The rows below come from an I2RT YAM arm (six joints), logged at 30 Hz.
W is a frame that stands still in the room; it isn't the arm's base.
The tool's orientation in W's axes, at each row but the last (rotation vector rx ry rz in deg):
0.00 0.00 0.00
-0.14 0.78 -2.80
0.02 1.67 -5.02
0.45 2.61 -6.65
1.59 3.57 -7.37
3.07 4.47 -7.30
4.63 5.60 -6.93
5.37 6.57 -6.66
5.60 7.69 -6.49
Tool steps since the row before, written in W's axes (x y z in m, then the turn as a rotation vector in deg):
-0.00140 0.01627 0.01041 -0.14 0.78 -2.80
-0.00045 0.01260 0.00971 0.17 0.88 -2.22
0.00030 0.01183 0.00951 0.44 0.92 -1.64
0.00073 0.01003 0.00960 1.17 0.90 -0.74
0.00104 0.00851 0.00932 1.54 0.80 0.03
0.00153 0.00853 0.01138 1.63 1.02 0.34
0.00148 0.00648 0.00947 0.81 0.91 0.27
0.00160 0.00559 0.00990 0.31 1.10 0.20
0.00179 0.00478 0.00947 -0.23 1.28 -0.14
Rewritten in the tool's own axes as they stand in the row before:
-0.00140 0.01627 0.01041 -0.14 0.78 -2.80
-0.00120 0.01254 0.00973 0.16 0.89 -2.22
-0.00101 0.01180 0.00950 0.41 0.96 -1.63
-0.00088 0.01010 0.00952 1.09 1.03 -0.70
-0.00065 0.00879 0.00909 1.42 0.99 0.10
-0.00047 0.00920 0.01095 1.46 1.24 0.40
-0.00026 0.00730 0.00897 0.67 1.02 0.26
-0.00022 0.00658 0.00941 0.16 1.14 0.12
-0.00006 0.00579 0.00907 -0.34 1.23 -0.30

